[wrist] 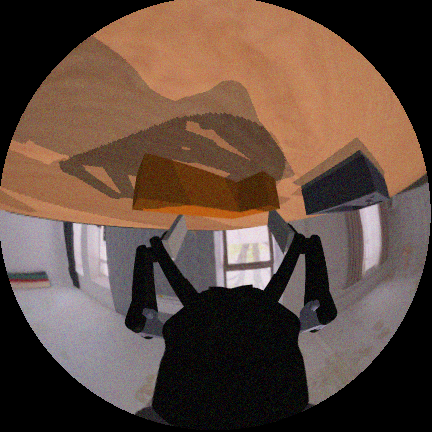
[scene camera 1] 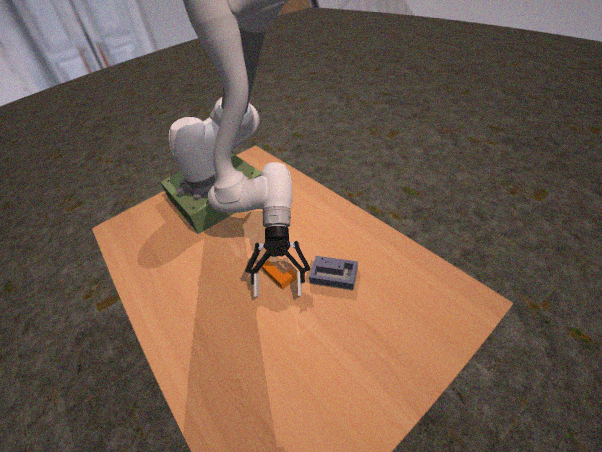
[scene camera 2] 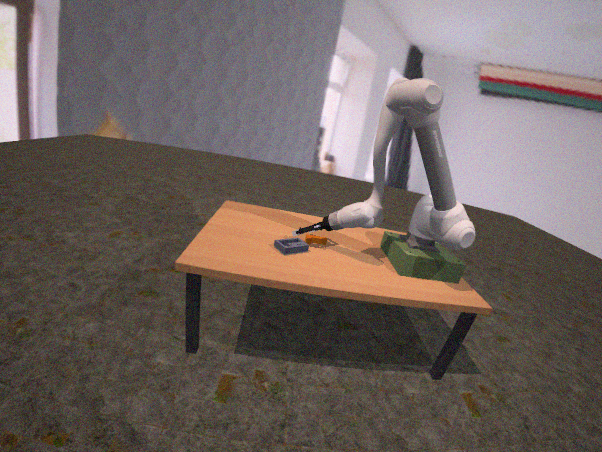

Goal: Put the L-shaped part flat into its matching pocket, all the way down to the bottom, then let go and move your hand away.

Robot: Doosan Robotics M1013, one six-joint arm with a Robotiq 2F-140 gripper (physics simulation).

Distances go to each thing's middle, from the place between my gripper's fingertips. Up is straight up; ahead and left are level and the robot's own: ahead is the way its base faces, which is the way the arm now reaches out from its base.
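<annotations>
Measured from the orange L-shaped part (wrist: 162,185), my hand is 60 mm to the right of it and 80 mm past it, and it is also 10 mm above it.
</annotations>
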